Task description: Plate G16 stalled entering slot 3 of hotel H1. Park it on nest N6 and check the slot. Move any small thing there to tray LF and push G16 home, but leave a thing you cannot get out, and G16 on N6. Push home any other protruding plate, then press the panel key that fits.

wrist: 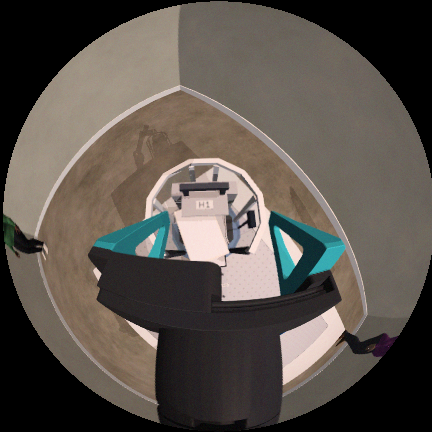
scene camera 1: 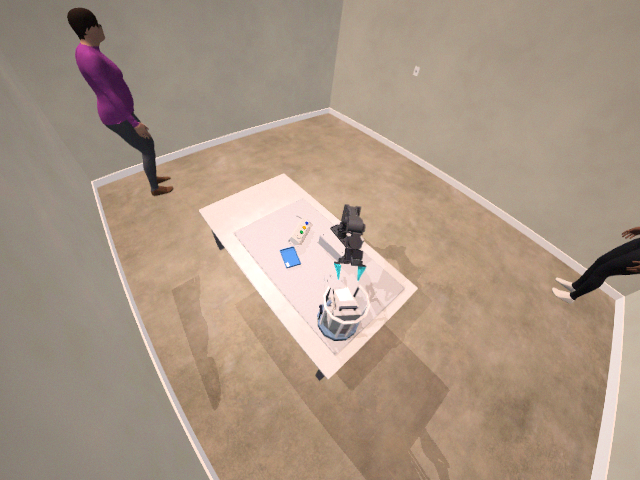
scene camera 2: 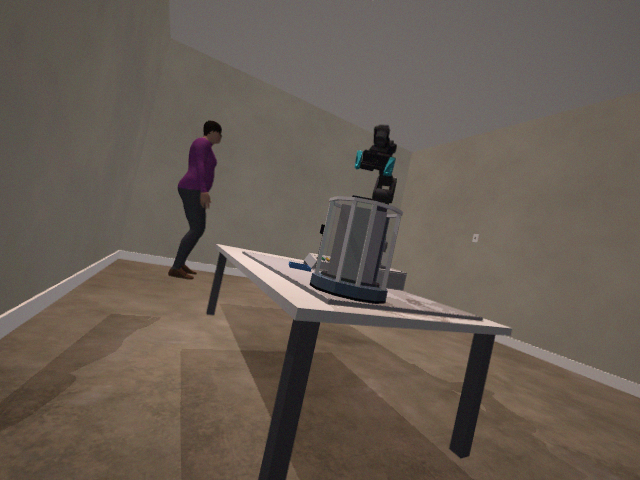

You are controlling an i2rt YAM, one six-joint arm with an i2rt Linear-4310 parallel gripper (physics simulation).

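Places are measured from the arm's base along level axes (x ahead, y left, z up), in centimetres.
Where they show: gripper, fingertip midpoint: (wrist: 218,216) (scene camera 1: 348,280) (scene camera 2: 370,170); arm's base, link origin: (scene camera 1: 341,235).
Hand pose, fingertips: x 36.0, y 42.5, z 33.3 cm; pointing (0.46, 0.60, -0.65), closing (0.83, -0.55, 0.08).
Things, the pixels of their top centre, and the offset from my fingertips. "spot": a spot on its surface instead.
- Hotel H1, top centre: (wrist: 205,206) (scene camera 2: 366,200) (scene camera 1: 346,299) dx +1.3, dy +4.3, dz -11.5 cm
- white plate, top centre: (wrist: 200,231) (scene camera 1: 346,298) dx -1.6, dy +2.0, dz -18.1 cm
- blue tray, top centre: (scene camera 2: 299,264) (scene camera 1: 290,256) dx +2.4, dy -50.0, dz -40.8 cm
- key panel, top centre: (scene camera 2: 322,255) (scene camera 1: 300,227) dx -14.7, dy -64.9, dz -34.2 cm
- cage's pale top ring, surface spot: (wrist: 150,200) spot: dx -7.1, dy +12.1, dz -13.4 cm
My gripper (scene camera 1: 349,277) (scene camera 2: 373,164) (wrist: 218,216) is open and empty, high above the table, with its teal fingers wide apart. Hotel H1 (wrist: 204,204) (scene camera 2: 356,242) stands inside a round, clear-walled cage. A white plate (wrist: 202,236) lies skewed at the near side of the H1 label, below and between the fingers in the wrist view; its label cannot be read. The slots, G16's label and any small thing in slot 3 cannot be made out. A blue tray (scene camera 1: 290,256) (scene camera 2: 299,266) lies on the mat. The key panel (scene camera 1: 301,232) has coloured keys. Nest N6 cannot be identified.
The cage's pale top ring (wrist: 150,200) surrounds the hotel's top, and its blue base (scene camera 2: 346,287) stands near the table's end. A long grey block (scene camera 1: 330,248) (scene camera 2: 397,280) stands beside the arm. A person in purple (scene camera 1: 111,93) (scene camera 2: 199,170) stands beyond the table.
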